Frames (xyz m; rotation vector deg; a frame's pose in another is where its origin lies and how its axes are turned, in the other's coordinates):
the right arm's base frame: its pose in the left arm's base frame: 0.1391 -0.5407 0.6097 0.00 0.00 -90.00
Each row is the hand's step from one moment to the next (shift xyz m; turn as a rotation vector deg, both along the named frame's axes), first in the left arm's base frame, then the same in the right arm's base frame.
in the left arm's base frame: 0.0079 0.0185 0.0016 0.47 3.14 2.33
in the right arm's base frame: -0.0185 0.0079 0.0016 -3.14 0.47 2.33
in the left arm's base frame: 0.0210 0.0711 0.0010 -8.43 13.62 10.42
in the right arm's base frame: -0.0711 0.0210 0.0010 -13.62 -8.43 10.42
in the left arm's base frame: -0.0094 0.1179 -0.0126 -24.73 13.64 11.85
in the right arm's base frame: -0.1179 -0.0094 -0.0126 -13.64 -24.73 11.85
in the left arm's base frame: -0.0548 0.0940 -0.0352 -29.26 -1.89 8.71
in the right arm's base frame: -0.0940 -0.0548 -0.0352 1.89 -29.26 8.71
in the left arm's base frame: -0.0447 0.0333 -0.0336 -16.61 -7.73 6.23
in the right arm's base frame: -0.0333 -0.0447 -0.0336 7.73 -16.61 6.23
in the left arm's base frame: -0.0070 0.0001 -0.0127 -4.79 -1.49 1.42
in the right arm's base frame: -0.0001 -0.0070 -0.0127 1.49 -4.79 1.42
